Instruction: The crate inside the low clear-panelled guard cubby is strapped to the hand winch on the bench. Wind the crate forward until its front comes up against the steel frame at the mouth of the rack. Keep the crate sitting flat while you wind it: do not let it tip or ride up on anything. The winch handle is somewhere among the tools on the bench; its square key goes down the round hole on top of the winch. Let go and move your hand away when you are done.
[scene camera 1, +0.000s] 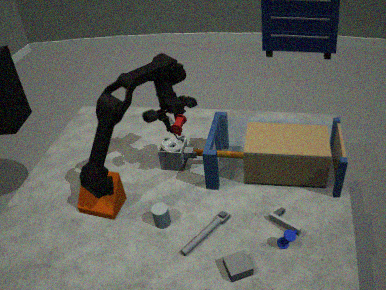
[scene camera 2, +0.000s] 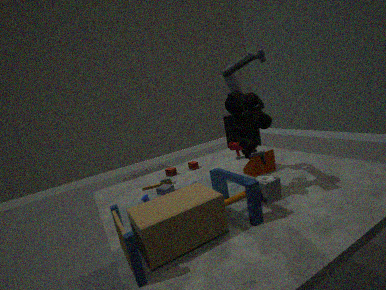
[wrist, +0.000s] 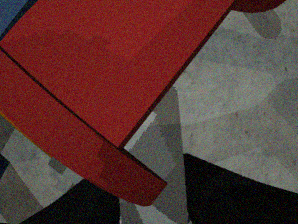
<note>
I see my gripper (scene camera 1: 175, 131) and a red grip (wrist: 84, 84).
My gripper shows as well in the wrist view (wrist: 148, 167).
</note>
